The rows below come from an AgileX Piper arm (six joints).
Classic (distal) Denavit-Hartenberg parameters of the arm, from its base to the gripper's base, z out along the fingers. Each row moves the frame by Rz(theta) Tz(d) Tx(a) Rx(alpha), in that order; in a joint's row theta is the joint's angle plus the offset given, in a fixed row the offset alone. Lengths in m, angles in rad.
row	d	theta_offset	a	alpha
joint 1	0.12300	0.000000	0.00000	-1.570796
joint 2	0.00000	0.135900	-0.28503	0.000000
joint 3	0.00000	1.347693	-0.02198	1.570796
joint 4	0.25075	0.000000	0.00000	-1.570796
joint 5	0.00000	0.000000	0.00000	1.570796
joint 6	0.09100	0.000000	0.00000	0.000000
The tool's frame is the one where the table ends.
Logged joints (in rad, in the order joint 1, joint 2, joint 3, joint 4, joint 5, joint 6), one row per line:
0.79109 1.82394 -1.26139 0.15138 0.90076 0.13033
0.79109 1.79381 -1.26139 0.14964 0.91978 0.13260
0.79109 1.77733 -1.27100 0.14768 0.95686 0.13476
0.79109 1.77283 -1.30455 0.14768 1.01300 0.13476
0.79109 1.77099 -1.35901 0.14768 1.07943 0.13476
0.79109 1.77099 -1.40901 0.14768 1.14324 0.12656
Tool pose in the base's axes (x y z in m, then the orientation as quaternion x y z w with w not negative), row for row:
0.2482 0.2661 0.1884 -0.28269 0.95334 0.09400 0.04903
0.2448 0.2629 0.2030 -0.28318 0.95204 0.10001 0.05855
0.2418 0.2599 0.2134 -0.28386 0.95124 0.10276 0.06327
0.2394 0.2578 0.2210 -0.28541 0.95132 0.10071 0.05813
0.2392 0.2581 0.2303 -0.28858 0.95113 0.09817 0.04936
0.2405 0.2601 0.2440 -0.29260 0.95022 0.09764 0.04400
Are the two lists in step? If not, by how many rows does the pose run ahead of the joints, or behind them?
The pose runs 1 row behind the joints: the pose in row i belongs to the joints in row i - 1.
